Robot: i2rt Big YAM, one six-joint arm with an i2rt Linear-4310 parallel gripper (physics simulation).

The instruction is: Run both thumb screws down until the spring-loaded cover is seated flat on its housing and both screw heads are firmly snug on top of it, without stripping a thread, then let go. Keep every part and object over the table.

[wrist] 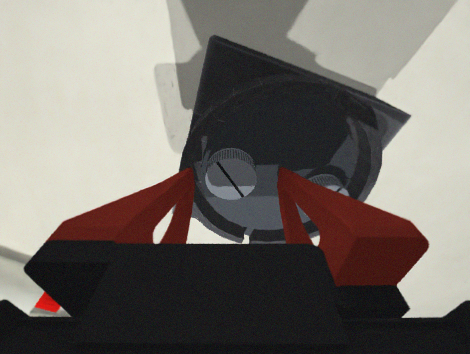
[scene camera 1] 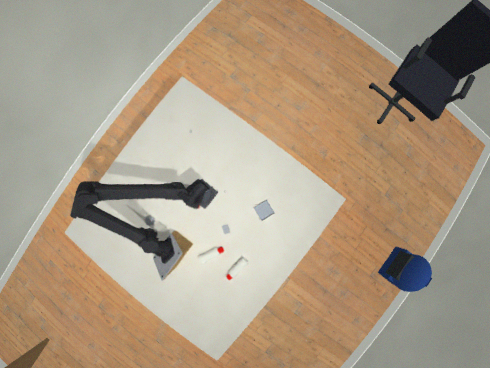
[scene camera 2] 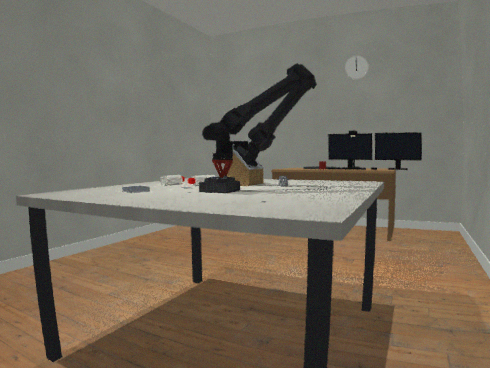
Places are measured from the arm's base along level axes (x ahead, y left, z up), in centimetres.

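Pixels of known places: gripper, fingertip midpoint: (wrist: pixel 236 176) (scene camera 1: pixel 199 197) (scene camera 2: pixel 223 177); arm's base, link origin: (scene camera 1: pixel 167 250) (scene camera 2: pixel 245 157).
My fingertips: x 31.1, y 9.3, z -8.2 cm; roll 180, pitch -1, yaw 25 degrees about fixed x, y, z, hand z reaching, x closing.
For each thing: its top centre in the pictures, then the offset to it from my fingertips. "spot": a spot on its surface instead. Level surfaces: height alone.
- dark square housing, top centre: (wrist: pixel 278 185) (scene camera 2: pixel 219 177) (scene camera 1: pixel 202 193) dx +2.8, dy +0.4, dz +0.0 cm
- left screw, top centre: (wrist: pixel 230 180) dx -0.4, dy +0.0, dz +0.7 cm
- right screw, top centre: (wrist: pixel 325 203) dx +6.0, dy +0.8, dz +0.6 cm
- grey cylinder, top centre: (scene camera 2: pixel 283 175) (scene camera 1: pixel 148 221) dx -31.8, dy +11.8, dz -0.7 cm
- small grey square, surface spot: (scene camera 1: pixel 226 229) spot: dx -2.5, dy -24.0, dz -5.3 cm
- larger grey plate, top centre: (scene camera 2: pixel 135 186) (scene camera 1: pixel 264 210) dx +21.2, dy -31.6, dz -3.6 cm
- table, surface height: dz -5.7 cm
The dark square housing (scene camera 1: pixel 210 194) (scene camera 2: pixel 220 185) (wrist: pixel 216 67) stands on the table. Its grey round cover (wrist: pixel 265 212) faces up, partly in shadow; whether it is seated flat cannot be told. Two slotted thumb screws with knurled rims stand on it: the left screw (wrist: pixel 231 180) shows almost whole between the fingertips in the wrist view, and the right screw (wrist: pixel 326 184) is partly hidden behind the right finger. My gripper (scene camera 2: pixel 222 175) (wrist: pixel 236 176) is part open and empty, pointing down above the cover, with its red fingers on either side of the left screw's head in that view.
The arm's base stands on a wooden wedge (scene camera 1: pixel 184 245) (scene camera 2: pixel 251 176). A grey cylinder (scene camera 1: pixel 149 219) (scene camera 2: pixel 283 181) stands near it. Two white tubes with red ends (scene camera 1: pixel 209 254) (scene camera 1: pixel 238 266), a small grey square (scene camera 1: pixel 226 229) and a larger grey plate (scene camera 1: pixel 264 210) (scene camera 2: pixel 136 189) lie on the table (scene camera 1: pixel 240 150).
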